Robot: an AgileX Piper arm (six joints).
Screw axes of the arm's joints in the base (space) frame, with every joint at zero. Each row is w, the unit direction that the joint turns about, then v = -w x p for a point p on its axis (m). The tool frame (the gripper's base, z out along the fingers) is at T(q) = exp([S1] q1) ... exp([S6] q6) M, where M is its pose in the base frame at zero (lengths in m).
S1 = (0, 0, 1, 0, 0, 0)
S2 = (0, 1, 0, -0.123, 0, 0)
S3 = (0, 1, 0, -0.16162, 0, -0.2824)
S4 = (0.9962, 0, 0.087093, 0, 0.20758, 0)
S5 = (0, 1, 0, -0.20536, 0, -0.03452)
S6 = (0.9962, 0, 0.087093, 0, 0.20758, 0)
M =
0.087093 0 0.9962 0.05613
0 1 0 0
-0.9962 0 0.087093 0.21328
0 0 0 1
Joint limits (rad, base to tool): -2.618..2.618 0..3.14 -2.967..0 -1.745..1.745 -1.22..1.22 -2.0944..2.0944
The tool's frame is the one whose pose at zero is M.
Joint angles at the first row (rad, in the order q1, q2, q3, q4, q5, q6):
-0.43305 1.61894 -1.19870 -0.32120 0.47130 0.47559
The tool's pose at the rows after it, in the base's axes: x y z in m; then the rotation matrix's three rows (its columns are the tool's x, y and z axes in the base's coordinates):
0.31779 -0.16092 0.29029; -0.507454 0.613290 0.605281; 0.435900 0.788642 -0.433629; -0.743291 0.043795 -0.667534
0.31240 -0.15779 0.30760; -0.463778 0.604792 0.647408; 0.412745 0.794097 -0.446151; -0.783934 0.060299 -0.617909
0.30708 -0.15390 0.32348; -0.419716 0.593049 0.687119; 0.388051 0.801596 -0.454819; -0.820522 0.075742 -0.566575
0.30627 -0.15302 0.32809; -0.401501 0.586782 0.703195; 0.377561 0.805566 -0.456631; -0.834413 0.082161 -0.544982
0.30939 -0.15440 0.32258; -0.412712 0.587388 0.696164; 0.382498 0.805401 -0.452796; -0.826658 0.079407 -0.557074
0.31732 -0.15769 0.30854; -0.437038 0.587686 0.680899; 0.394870 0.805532 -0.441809; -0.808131 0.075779 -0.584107
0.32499 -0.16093 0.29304; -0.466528 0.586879 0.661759; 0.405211 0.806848 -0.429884; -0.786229 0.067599 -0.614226
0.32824 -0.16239 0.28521; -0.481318 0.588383 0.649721; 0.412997 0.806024 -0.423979; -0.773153 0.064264 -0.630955
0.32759 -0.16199 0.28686; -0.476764 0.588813 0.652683; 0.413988 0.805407 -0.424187; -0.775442 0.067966 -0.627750
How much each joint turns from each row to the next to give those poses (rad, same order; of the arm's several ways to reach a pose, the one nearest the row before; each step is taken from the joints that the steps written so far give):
-0.00002 -0.03081 0.00002 0.00002 -0.01328 -0.00002
0.00002 -0.04366 -0.00153 -0.00002 -0.02216 0.00003
0.00185 -0.04086 0.00000 0.00001 -0.02531 -0.00001
0.00000 -0.00988 0.00000 0.00000 -0.01747 -0.00001
0.00000 0.01640 0.00002 -0.00001 -0.00187 0.00002
-0.00001 0.04195 0.00000 0.00226 -0.00960 -0.00002
0.00002 0.04458 -0.00001 0.00202 -0.00728 -0.00414
0.00000 0.02146 0.00000 0.00095 0.00001 0.00001
-0.00001 -0.00458 -0.00001 0.00305 0.00000 -0.00004

